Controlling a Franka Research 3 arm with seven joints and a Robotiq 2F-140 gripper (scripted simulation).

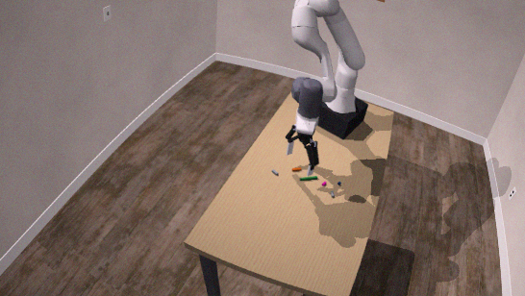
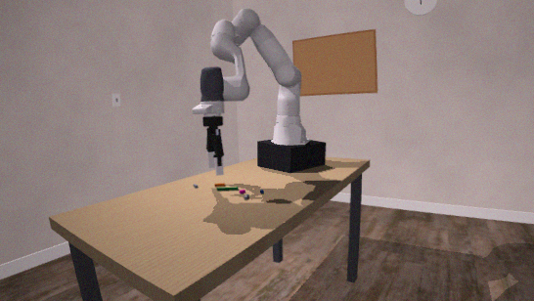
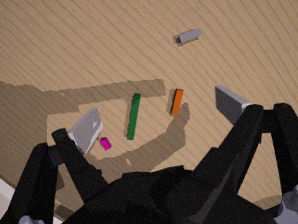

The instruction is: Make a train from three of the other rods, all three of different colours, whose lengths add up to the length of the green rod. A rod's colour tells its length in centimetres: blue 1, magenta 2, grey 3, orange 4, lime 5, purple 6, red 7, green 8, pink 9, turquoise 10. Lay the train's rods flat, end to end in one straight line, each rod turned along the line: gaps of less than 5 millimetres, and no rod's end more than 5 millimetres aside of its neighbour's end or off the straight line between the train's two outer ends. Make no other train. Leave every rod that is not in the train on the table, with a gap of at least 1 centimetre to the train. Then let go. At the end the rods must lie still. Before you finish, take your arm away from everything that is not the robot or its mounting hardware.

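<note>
Now: the blue rod 190 mm to the left of my hand, 70 mm below it and 20 mm behind it. Round my hand: magenta rod: 130 mm to the left, 70 mm below, 10 mm ahead; then green rod: 70 mm below, 50 mm to the left; then orange rod: 70 mm below, 30 mm behind, 10 mm to the right.
</note>
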